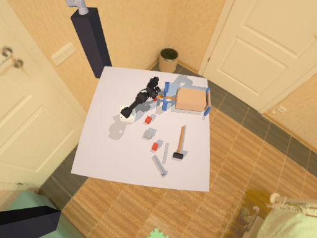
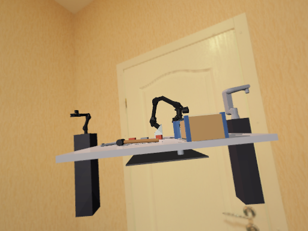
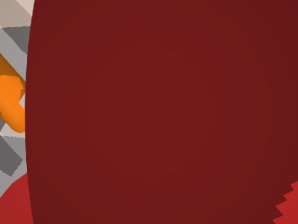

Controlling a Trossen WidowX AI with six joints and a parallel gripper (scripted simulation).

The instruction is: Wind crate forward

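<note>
Right now my gripper tip is 1 cm short of the winch handle, 1 cm to the left of it and 2 cm below it. Round my gripper tip: red knob: 3 cm ahead, 4 cm to the right, 5 cm above; blue frame: 13 cm ahead, 5 cm to the left, 2 cm above; white winch: 4 cm behind, 3 cm to the left, 6 cm below.
</note>
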